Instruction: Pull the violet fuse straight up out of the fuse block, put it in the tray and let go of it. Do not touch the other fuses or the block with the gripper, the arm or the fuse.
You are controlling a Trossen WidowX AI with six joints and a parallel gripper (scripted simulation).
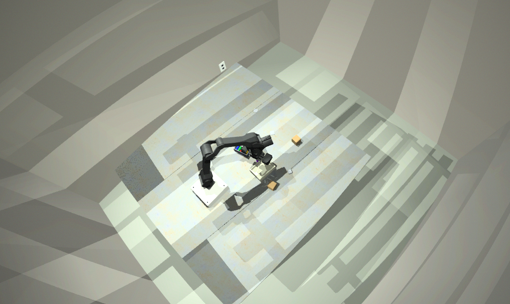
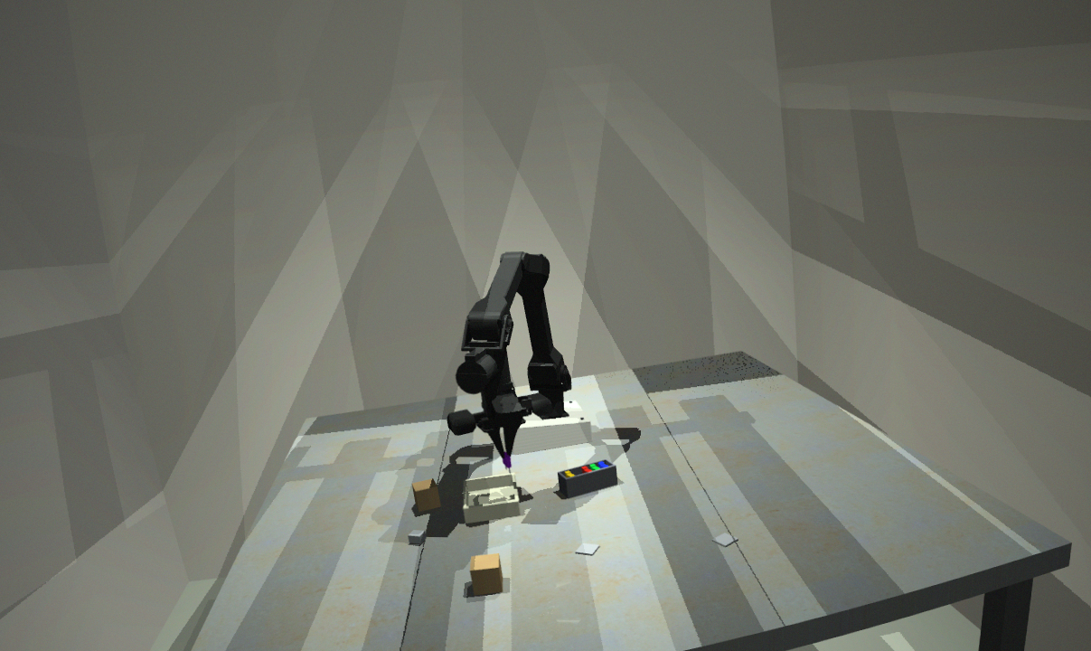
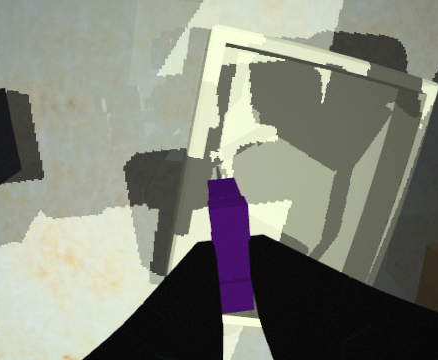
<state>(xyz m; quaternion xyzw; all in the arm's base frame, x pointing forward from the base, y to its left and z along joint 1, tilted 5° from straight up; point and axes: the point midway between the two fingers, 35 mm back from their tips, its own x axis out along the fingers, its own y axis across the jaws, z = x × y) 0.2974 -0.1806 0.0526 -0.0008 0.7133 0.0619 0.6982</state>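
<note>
The violet fuse is 1 cm below my gripper tip. Round my gripper tip: cream tray 1 cm behind, 4 cm to the right, 9 cm below; yellow fuse 2 cm ahead, 11 cm to the left, 7 cm below; red fuse 1 cm ahead, 15 cm to the left, 7 cm below.
</note>
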